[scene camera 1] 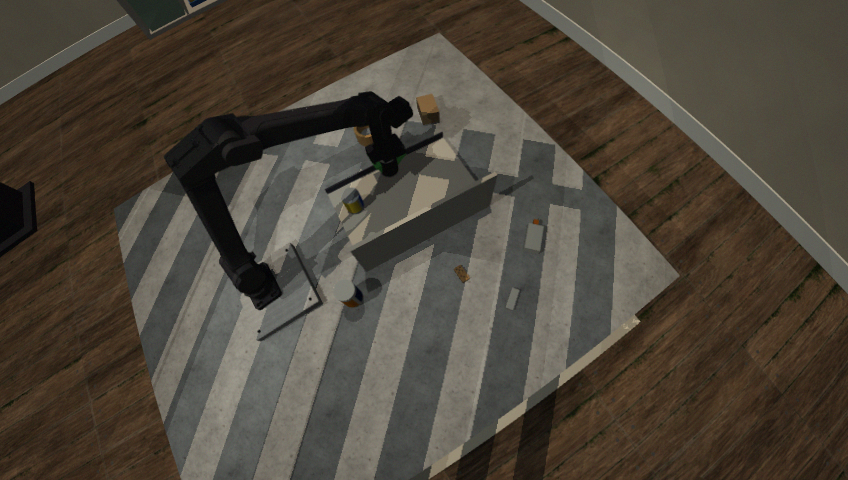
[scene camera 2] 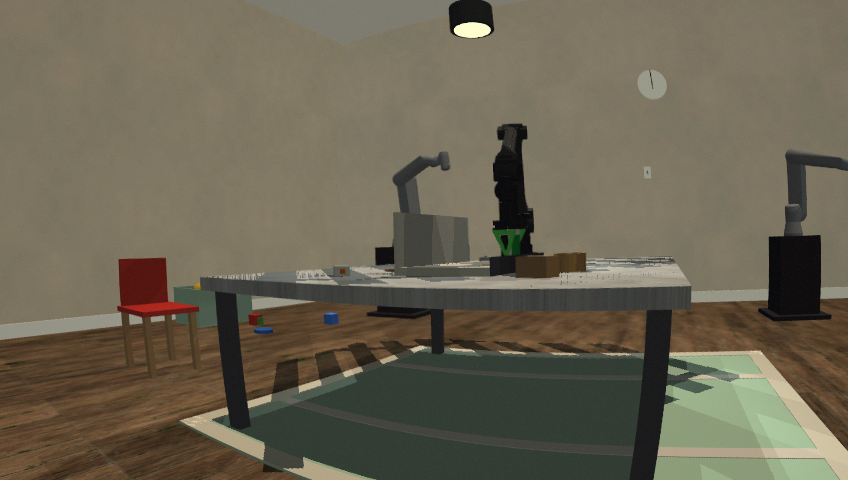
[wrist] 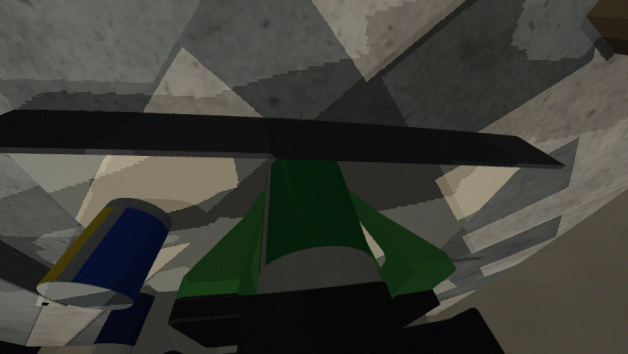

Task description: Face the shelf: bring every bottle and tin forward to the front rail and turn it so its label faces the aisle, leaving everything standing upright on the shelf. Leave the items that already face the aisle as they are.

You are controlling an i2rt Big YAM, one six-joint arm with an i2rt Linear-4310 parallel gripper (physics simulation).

My gripper (scene camera 2: 510,254) grips a dark green tin, which still rests on a cream shelf board (scene camera 1: 428,174). A blue and yellow tin (wrist: 105,268) sits on the cream shelf board. The table carries a blue tin (wrist: 127,323) and a brown box (scene camera 2: 526,266). Further things: a grey shelf back panel (scene camera 1: 401,236) and a black rail (wrist: 36,131).
My gripper is seen too in scene camera 1 (scene camera 1: 389,167) and in the wrist view (wrist: 306,196). The grey shelf back panel shows as well in scene camera 2 (scene camera 2: 419,239) and in the wrist view (wrist: 156,326).
